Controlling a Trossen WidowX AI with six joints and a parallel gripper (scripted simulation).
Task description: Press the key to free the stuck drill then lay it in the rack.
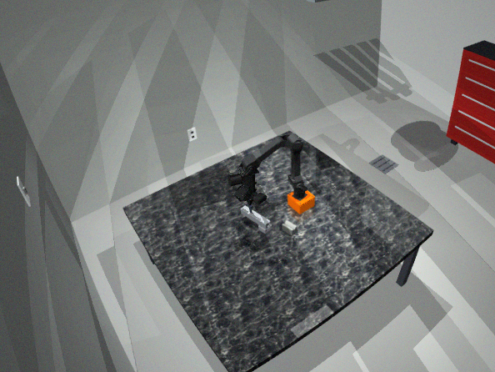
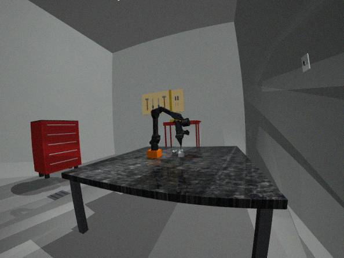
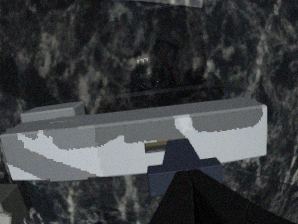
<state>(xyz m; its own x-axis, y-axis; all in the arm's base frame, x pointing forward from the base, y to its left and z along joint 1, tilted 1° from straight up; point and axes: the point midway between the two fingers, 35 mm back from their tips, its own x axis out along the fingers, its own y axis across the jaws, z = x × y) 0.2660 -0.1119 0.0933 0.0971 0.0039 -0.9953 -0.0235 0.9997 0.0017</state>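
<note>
My gripper tip is now 30 mm above the dark key. The rest, counted from my gripper tip: dark block (200 mm to the left, 110 mm below, 80 mm behind); grey metal block (80 mm below, 30 mm to the left, 10 mm behind).
</note>
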